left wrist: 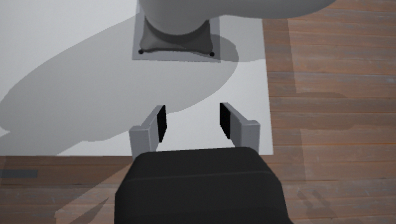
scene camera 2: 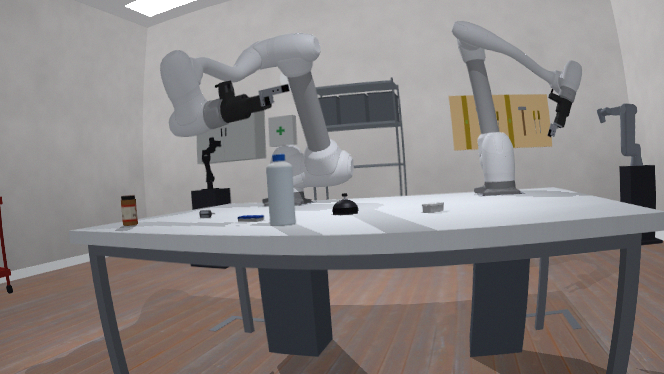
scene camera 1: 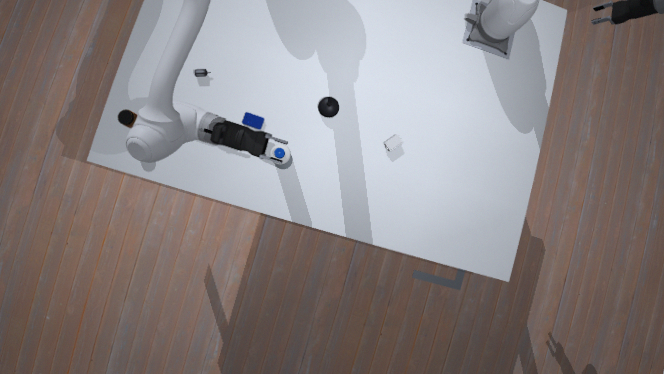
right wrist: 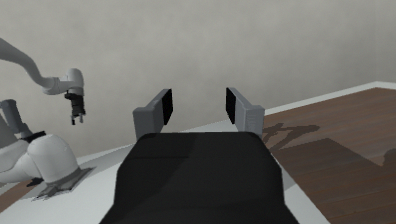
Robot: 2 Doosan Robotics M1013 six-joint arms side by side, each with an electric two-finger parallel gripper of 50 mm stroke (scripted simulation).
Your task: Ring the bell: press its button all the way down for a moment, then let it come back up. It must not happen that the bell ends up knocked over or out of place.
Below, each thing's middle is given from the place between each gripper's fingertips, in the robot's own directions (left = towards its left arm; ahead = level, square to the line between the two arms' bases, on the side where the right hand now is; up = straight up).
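Counting from my left hand, I see the white bottle [scene camera 2: 280,187] 87 cm ahead of that hand, 98 cm to the right of it and 18 cm below it. Measured from my right hand [scene camera 1: 284,152], the bottle is 28 cm below it, 2 cm behind it and 2 cm to the right of it.
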